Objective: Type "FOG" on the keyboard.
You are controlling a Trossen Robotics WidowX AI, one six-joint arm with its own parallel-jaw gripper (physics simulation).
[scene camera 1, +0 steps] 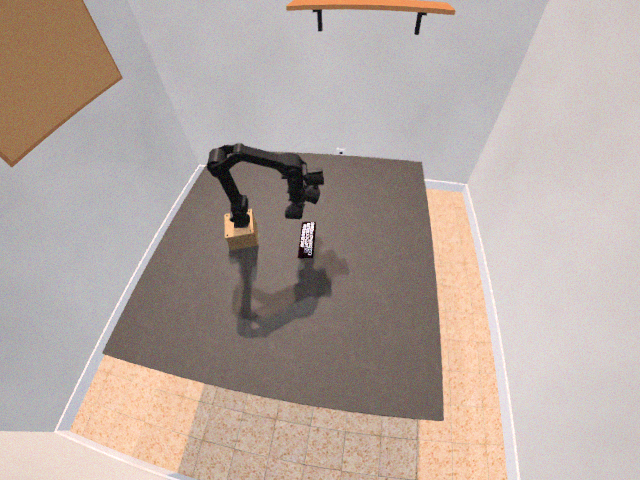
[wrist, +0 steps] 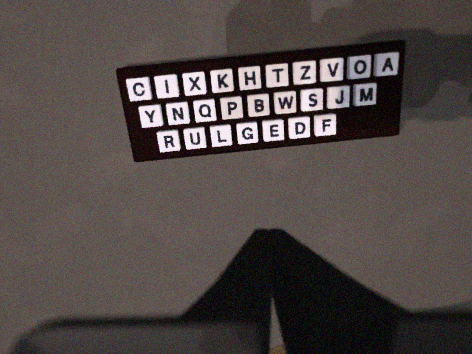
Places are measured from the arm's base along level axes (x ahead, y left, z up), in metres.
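Where they show: gripper, fingertip midpoint: point(wrist: 267, 241); arm's base, link origin: point(scene camera 1: 241, 221).
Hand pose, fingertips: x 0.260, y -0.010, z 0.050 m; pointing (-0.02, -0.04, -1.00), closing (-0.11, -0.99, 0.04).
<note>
Each offset is from my fingertips to the centre of the thing. Level surfaces: height alone.
The keyboard {0.022 m ahead, 0.019 m right, 0.145 m down} point(scene camera 1: 306, 240) point(wrist: 361, 120) is a dark board with white lettered keys in three rows, lying on the dark mat. In the wrist view the F key {0.003 m ahead, 0.060 m right, 0.138 m down} point(wrist: 325, 125) is at the right end of the lowest row, the G key {0.005 m ahead, 0.005 m right, 0.138 m down} point(wrist: 247, 133) is mid-row there, and the O key {0.038 m ahead, 0.084 m right, 0.138 m down} point(wrist: 360, 67) is near the right end of the top row, in shade. My gripper point(scene camera 1: 293, 217) point(wrist: 267, 241) is shut and empty, its tips together. It is raised well above the mat, apart from the keyboard, and shows below the keyboard's lowest row in the wrist view.
The arm stands on a wooden base block point(scene camera 1: 241, 237) to the left of the keyboard on the dark mat {0.153 m down} point(scene camera 1: 372, 330). The arm's shadow falls across the mat and partly near the keyboard. An orange shelf point(scene camera 1: 370, 5) is high on the back wall, and a brown board point(scene camera 1: 46, 67) at upper left.
</note>
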